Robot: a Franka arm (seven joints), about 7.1 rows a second.
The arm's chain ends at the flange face. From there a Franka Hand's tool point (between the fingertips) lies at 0.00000 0.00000 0.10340 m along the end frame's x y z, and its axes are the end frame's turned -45 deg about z.
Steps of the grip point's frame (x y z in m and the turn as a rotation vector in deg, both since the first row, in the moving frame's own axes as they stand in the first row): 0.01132 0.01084 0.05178 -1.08 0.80 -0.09; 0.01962 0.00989 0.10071 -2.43 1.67 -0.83; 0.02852 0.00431 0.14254 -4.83 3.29 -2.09; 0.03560 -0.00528 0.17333 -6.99 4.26 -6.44
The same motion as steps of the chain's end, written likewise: 0.01327 -0.00069 0.05181 -0.20 1.33 -0.09; 0.01563 -0.00781 0.10085 -0.54 2.90 -0.83; 0.01284 -0.01889 0.14308 -1.09 5.74 -2.09; 0.00697 -0.03157 0.17438 -1.93 7.95 -6.44
